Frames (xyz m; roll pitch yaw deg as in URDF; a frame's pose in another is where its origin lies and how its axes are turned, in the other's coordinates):
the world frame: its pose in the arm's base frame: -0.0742 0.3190 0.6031 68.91 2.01 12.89
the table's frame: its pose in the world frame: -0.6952 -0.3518 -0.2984 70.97 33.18 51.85
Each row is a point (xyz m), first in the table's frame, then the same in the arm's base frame.
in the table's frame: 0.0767 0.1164 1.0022
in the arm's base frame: 0.1660 0.1006 -0.0246
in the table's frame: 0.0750 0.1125 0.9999
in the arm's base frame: 0.1625 0.1016 -0.0278
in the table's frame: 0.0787 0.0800 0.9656
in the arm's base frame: 0.1258 0.1279 -0.0421
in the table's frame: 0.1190 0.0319 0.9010
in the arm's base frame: 0.0710 0.1993 -0.0446
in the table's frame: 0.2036 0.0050 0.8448
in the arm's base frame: 0.0438 0.2962 -0.0143
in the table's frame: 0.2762 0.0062 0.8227
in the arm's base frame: 0.0494 0.3619 0.0233
